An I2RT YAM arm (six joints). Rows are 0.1 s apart.
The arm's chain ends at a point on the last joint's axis. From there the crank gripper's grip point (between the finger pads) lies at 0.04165 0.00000 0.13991 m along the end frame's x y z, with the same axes.
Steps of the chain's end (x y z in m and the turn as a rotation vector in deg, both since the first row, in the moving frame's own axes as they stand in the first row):
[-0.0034, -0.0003, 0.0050, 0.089, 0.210, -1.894]
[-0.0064, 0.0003, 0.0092, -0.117, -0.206, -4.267]
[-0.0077, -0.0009, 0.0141, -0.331, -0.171, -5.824]
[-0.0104, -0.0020, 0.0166, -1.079, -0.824, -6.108]
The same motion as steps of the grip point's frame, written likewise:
[-0.0029, -0.0019, 0.0048, 0.089, 0.210, -1.894]
[-0.0070, -0.0025, 0.0094, -0.117, -0.206, -4.267]
[-0.0083, -0.0043, 0.0142, -0.331, -0.171, -5.824]
[-0.0125, -0.0037, 0.0172, -1.079, -0.824, -6.108]

